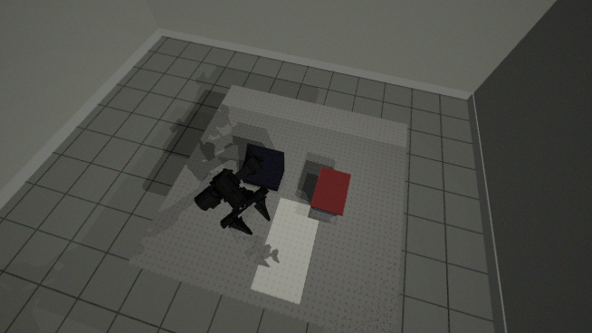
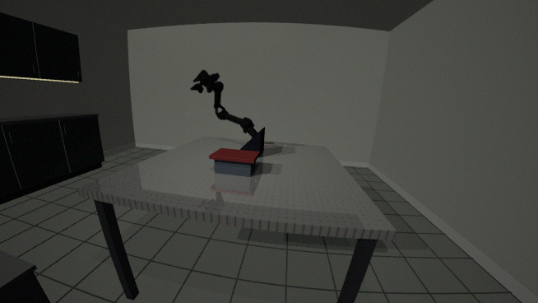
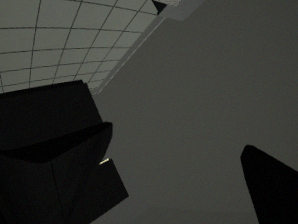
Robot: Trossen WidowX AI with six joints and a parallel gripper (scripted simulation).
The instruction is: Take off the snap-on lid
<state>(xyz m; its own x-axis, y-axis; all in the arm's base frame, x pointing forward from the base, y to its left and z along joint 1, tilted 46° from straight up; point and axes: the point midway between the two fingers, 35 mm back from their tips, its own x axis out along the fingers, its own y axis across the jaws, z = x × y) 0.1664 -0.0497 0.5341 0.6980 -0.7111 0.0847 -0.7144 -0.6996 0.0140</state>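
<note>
Now: gripper tip 38 cm above the red lid, 35 cm to the right of it and 27 cm short of it. Also, from my gripper tip: blue storage box: 43 cm below, 35 cm to the left, 27 cm ahead.
</note>
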